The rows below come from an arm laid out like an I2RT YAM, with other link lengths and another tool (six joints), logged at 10 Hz.
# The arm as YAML. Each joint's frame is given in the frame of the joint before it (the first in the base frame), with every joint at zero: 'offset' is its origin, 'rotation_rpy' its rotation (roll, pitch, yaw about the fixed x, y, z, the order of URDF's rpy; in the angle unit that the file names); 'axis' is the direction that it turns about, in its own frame. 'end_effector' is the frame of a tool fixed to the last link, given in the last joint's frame.
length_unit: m
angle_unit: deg
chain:
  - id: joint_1
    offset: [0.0, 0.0, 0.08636]
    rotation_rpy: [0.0, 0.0, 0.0]
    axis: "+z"
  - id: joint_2
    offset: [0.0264, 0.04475, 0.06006]
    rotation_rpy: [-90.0, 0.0, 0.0]
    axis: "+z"
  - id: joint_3
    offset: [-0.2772, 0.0, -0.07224]
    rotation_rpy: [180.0, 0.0, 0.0]
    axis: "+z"
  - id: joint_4
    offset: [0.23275, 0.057, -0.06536]
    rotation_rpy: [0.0, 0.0, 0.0]
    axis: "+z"
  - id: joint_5
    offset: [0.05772, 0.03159, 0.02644]
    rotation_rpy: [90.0, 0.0, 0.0]
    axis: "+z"
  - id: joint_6
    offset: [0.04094, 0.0, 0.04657]
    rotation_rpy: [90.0, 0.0, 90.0]
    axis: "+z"
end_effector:
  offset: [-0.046, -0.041, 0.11]
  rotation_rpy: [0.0, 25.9, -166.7]
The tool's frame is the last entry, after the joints.
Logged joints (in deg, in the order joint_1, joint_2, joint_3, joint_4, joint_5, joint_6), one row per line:
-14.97, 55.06, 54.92, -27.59, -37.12, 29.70
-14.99, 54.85, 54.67, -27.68, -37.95, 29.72
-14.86, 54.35, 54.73, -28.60, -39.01, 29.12
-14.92, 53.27, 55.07, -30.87, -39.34, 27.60
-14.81, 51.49, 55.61, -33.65, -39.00, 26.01
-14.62, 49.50, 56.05, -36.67, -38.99, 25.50
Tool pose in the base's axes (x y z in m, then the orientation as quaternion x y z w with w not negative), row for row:
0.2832, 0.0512, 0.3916, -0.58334, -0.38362, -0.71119, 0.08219
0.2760, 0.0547, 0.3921, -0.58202, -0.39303, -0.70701, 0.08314
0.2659, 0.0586, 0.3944, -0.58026, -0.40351, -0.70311, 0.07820
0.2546, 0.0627, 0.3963, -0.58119, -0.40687, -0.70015, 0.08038
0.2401, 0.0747, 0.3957, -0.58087, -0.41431, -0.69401, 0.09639
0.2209, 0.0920, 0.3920, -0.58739, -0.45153, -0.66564, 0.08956
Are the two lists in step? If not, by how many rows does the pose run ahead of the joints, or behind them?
The pose runs 2 rows ahead of the joints: the pose in row i belongs to the joints in row i + 2.
